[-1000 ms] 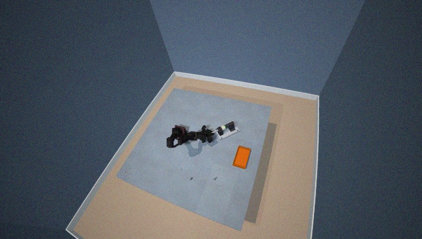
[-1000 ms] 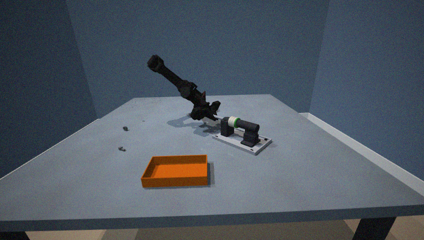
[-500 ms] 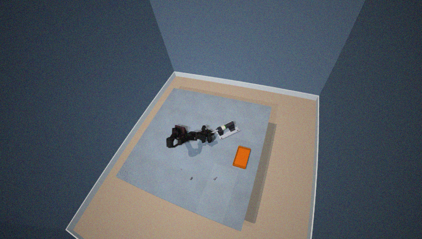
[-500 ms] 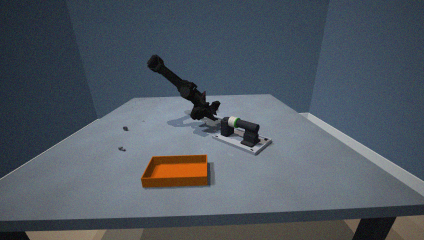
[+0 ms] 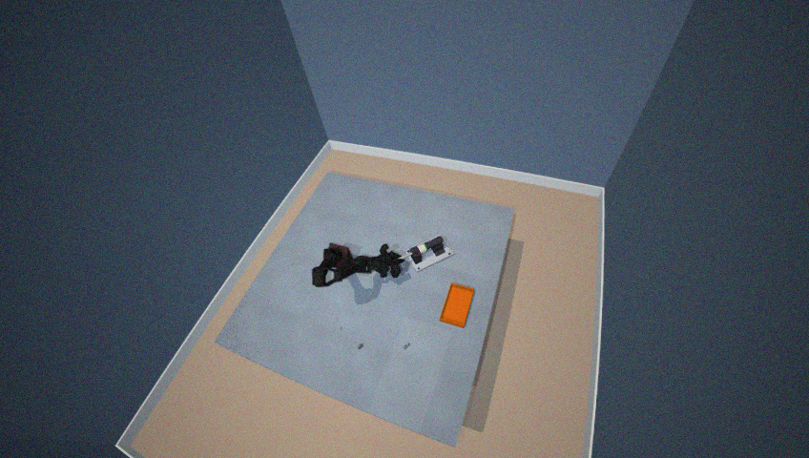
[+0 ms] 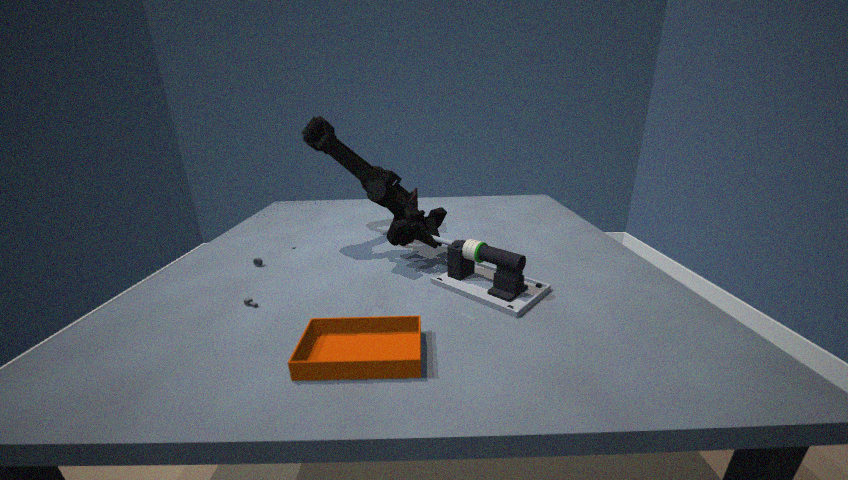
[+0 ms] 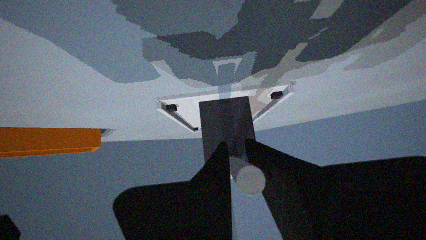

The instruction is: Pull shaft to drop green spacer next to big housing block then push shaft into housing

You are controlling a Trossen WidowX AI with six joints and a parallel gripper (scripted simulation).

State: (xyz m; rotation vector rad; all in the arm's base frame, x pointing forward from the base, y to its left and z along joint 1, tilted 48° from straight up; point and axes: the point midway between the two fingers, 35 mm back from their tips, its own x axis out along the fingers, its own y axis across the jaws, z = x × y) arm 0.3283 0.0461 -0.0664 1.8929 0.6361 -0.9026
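My gripper tip is now 3 cm to the right of the grey shaft, 3 cm short of it and 2 cm below it. The rest, counted from my gripper tip: orange tray: 34 cm ahead, 14 cm to the right, 5 cm below; white spacer: 8 cm to the left, 7 cm ahead, 2 cm above; green spacer: 9 cm to the left, 9 cm ahead, 2 cm above.
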